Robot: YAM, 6 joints.
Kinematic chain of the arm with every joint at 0, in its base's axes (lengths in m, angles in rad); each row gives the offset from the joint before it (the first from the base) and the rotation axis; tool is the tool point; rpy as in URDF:
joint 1: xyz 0 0 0.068 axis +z
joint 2: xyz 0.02 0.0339 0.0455 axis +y
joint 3: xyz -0.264 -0.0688 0 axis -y
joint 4: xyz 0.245 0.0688 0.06 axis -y
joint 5: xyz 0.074 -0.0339 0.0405 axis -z
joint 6: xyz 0.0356 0 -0.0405 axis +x
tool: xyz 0 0 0 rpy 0 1.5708 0
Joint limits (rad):
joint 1: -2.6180..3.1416
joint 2: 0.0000..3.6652
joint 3: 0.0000..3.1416
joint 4: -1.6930..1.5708
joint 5: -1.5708..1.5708
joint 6: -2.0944..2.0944
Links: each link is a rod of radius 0.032 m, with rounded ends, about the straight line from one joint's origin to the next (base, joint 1, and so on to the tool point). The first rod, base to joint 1, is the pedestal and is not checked.
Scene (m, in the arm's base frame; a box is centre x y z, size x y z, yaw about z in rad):
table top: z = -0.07
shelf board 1: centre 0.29 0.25 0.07 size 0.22 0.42 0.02 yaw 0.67
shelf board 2: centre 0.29 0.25 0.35 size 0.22 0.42 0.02 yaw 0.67
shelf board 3: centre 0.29 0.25 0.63 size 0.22 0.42 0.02 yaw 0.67
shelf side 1: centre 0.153 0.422 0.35 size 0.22 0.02 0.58 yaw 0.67
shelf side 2: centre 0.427 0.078 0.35 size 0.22 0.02 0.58 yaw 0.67
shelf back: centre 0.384 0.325 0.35 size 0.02 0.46 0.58 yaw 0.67
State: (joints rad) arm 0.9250 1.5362 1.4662 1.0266 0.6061 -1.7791
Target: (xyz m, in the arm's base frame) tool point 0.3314 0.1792 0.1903
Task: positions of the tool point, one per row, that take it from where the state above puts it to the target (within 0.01 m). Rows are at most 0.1 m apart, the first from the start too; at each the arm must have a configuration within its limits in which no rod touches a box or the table.
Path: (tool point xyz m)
1: 0.1302 0.1947 0.5147
2: 0.0726 0.1351 0.5044
3: 0.1177 0.1485 0.4289
4: 0.1556 0.1330 0.3476
5: 0.1739 0.0953 0.2662
6: 0.1645 0.0470 0.1903
7: 0.2211 0.0853 0.2085
8: 0.2783 0.1301 0.2087
9: 0.3314 0.1792 0.1903

